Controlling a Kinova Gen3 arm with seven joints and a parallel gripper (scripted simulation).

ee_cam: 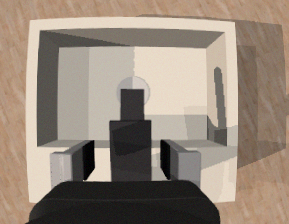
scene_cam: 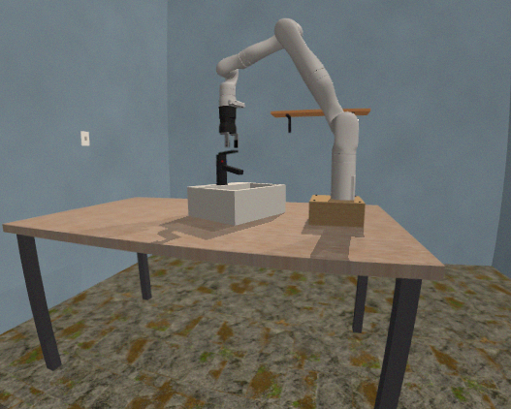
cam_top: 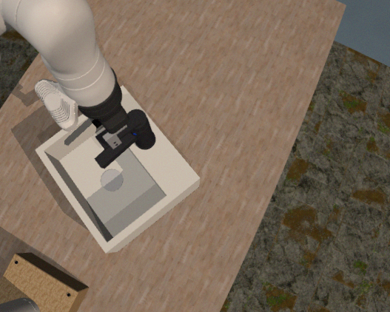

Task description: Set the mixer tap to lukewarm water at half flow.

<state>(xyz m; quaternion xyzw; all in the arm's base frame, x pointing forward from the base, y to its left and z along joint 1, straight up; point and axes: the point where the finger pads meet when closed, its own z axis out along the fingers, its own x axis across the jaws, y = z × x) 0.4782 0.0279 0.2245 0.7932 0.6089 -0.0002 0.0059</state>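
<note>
Now: hand 4 cm above the lever and 2 cm short of it. Also, from my hand: white sink basin (28 cm below, 5 cm behind, 2 cm to the left); black mixer tap (8 cm below, 4 cm ahead, 1 cm to the right).
</note>
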